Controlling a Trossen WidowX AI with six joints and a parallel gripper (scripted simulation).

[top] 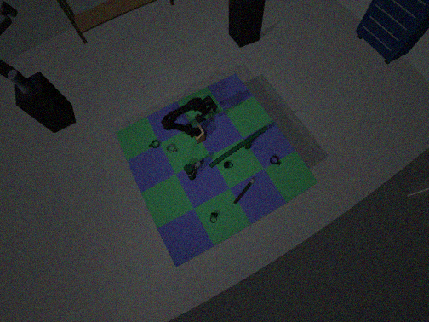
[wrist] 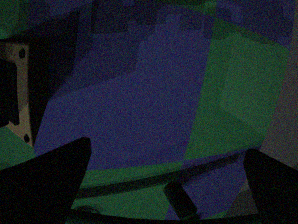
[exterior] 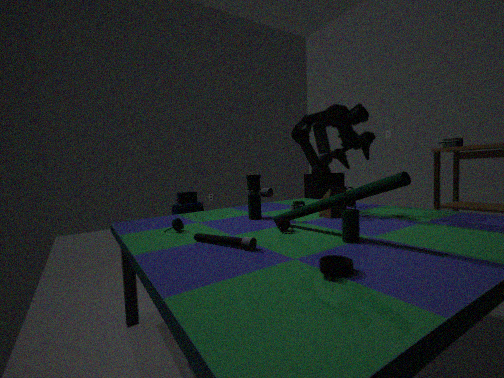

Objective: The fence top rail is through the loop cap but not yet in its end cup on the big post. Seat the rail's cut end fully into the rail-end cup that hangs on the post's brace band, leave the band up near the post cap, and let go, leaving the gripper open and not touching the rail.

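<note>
Now: gripper tip 290 mm short of the rail-end cup, 270 mm to the left of it and 110 mm above it. Round my gripper tip: round band 500 mm ahead, 330 mm to the left, 220 mm below; then short line post 290 mm ahead, 190 mm to the left, 130 mm below.
</note>
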